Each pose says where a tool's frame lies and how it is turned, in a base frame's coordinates. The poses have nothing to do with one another.
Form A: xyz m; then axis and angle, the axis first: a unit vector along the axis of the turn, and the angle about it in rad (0 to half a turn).
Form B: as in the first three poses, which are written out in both.
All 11 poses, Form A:
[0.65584 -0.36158 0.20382 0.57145 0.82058 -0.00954 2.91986]
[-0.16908 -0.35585 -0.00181 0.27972 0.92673 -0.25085 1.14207]
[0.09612 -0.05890 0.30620 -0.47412 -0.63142 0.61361 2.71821]
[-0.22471 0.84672 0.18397 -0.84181 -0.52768 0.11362 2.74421]
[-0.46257 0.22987 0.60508 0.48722 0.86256 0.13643 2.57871]
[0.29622 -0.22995 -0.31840 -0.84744 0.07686 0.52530 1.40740]
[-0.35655 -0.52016 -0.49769 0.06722 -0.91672 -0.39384 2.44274]
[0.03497 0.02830 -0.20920 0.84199 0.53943 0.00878 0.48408]
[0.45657 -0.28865 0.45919 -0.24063 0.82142 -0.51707 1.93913]
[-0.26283 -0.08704 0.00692 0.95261 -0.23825 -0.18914 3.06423]
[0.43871 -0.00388 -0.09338 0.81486 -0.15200 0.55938 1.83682]
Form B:
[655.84 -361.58 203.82 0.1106 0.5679 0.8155 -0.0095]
[-169.08 -355.85 -1.81 0.8413 0.1512 0.5009 -0.1356]
[96.12 -58.90 306.20 0.2101 -0.4635 -0.6173 0.5999]
[-224.71 846.72 183.97 0.1974 -0.8252 -0.5173 0.1114]
[-462.57 229.87 605.08 0.2777 0.4680 0.8286 0.1311]
[296.22 -229.95 -318.40 0.7625 -0.5483 0.0497 0.3399]
[-356.55 -520.16 -497.69 0.3424 0.0632 -0.8613 -0.3700]
[34.97 28.30 -209.20 0.9709 0.2018 0.1293 0.0021]
[456.57 -288.65 459.19 0.5657 -0.1984 0.6774 -0.4264]
[-262.83 -87.04 6.92 0.0387 0.9519 -0.2381 -0.1890]
[438.71 -3.88 -93.38 0.6071 0.6475 -0.1208 0.4445]

